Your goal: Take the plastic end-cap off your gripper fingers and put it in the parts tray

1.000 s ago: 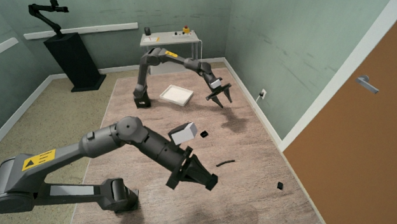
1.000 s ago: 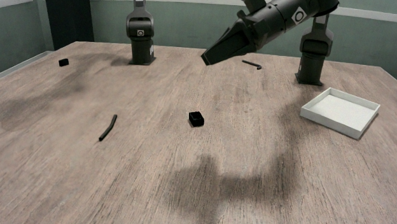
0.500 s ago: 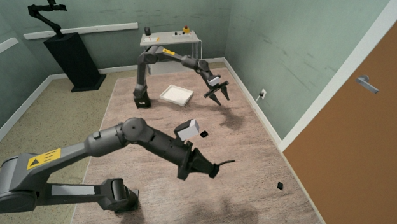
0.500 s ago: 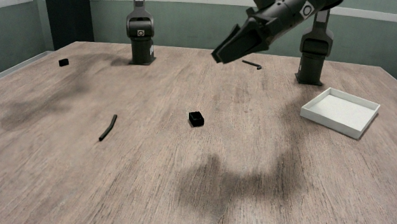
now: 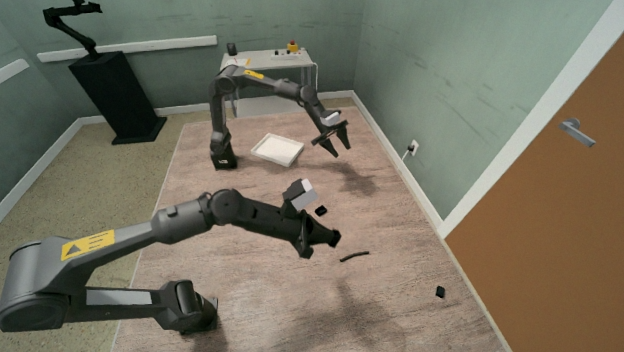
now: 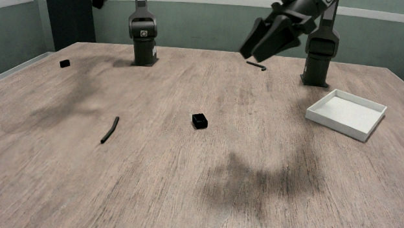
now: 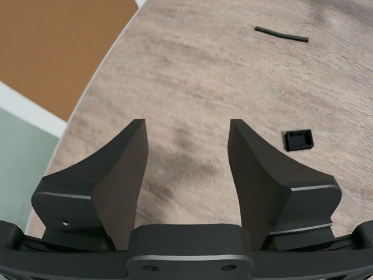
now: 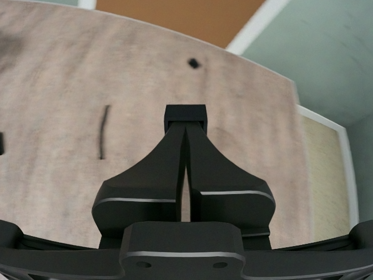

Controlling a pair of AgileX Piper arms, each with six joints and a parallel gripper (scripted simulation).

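Observation:
Now: right hand right at the end-cap. The rest, counted from my right hand: white parts tray: 60 cm to the left, 25 cm below, 12 cm behind; then bent black rod: 26 cm below, 10 cm ahead, 6 cm to the left.

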